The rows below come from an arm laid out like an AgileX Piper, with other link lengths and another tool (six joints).
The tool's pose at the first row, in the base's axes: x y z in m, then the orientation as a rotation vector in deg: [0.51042, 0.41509, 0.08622, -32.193, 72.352, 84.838]
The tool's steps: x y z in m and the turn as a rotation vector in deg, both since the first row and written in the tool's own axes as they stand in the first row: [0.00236, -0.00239, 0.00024, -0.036, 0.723, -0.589]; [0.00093, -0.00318, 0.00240, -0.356, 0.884, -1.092]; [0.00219, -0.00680, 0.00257, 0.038, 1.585, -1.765]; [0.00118, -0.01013, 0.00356, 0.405, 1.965, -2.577]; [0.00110, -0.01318, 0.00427, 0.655, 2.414, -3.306]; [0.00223, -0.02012, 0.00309, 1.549, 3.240, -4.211]
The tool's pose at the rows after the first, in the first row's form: [0.51187, 0.41598, 0.08332, -33.125, 72.622, 84.291]; [0.51364, 0.41726, 0.08493, -33.744, 72.302, 84.079]; [0.51655, 0.41749, 0.08244, -34.417, 72.802, 83.157]; [0.52016, 0.41758, 0.08227, -34.923, 72.969, 82.174]; [0.52314, 0.41782, 0.08133, -35.514, 73.144, 81.332]; [0.52874, 0.41638, 0.07716, -36.072, 73.950, 79.836]
